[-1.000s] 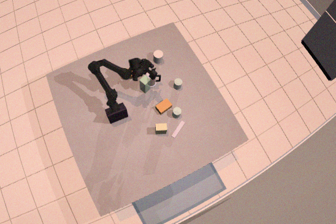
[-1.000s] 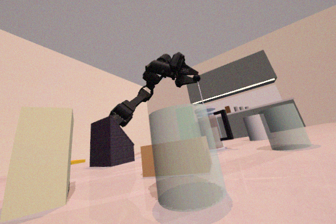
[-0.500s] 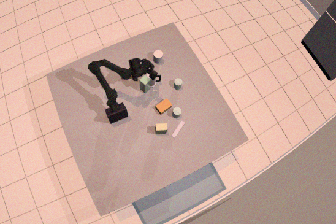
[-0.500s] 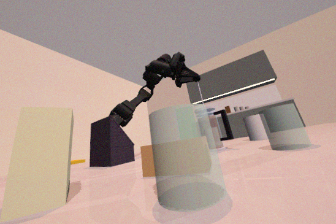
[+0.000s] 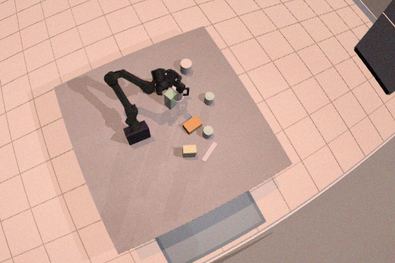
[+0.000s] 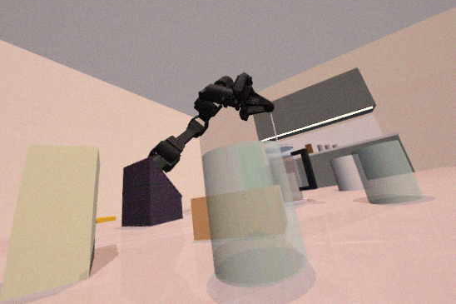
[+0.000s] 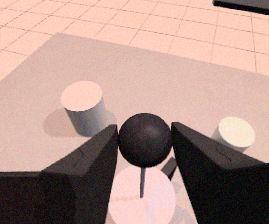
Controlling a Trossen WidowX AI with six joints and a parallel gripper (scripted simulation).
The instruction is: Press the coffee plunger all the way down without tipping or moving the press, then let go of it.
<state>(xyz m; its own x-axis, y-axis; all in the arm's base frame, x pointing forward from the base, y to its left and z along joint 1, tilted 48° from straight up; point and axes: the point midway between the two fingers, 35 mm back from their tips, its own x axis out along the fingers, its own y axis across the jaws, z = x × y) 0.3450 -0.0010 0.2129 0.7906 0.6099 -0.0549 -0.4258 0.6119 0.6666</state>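
Now: gripper tip 190 mm above the green block, 80 mm past it and 40 mm to the left of it. Round my gripper tip: flat pale strip 450 mm to the right, 260 mm below, 20 mm ahead.
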